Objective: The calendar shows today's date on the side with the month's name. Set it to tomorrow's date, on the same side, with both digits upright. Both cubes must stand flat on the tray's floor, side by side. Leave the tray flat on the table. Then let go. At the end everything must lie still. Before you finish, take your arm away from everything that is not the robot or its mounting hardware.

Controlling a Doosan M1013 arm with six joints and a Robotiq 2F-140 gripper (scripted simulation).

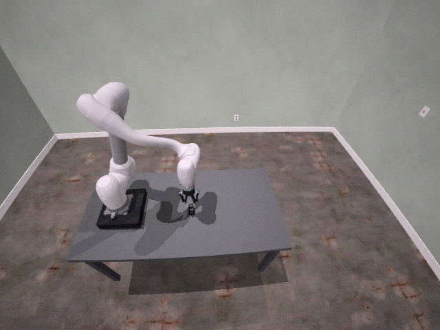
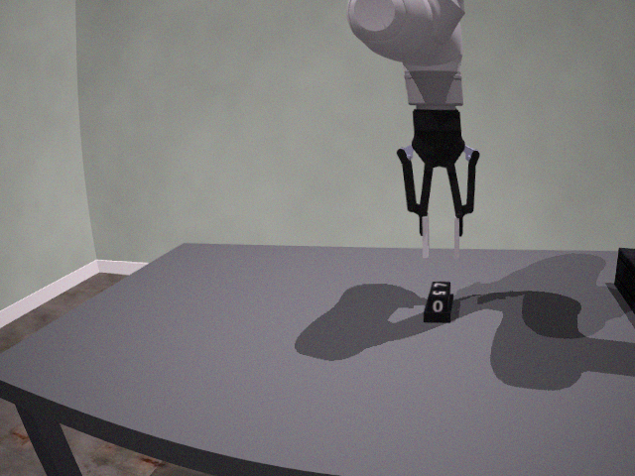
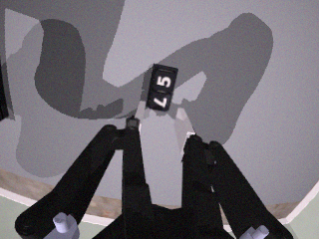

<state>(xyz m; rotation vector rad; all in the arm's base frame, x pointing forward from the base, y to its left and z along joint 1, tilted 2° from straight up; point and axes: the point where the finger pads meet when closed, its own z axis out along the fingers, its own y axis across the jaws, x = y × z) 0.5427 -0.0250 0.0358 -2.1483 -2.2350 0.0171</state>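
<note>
The black number cube is 100 mm below my hand. From my hand the other things lie so: tray: 20 mm to the left, 110 mm below.
</note>
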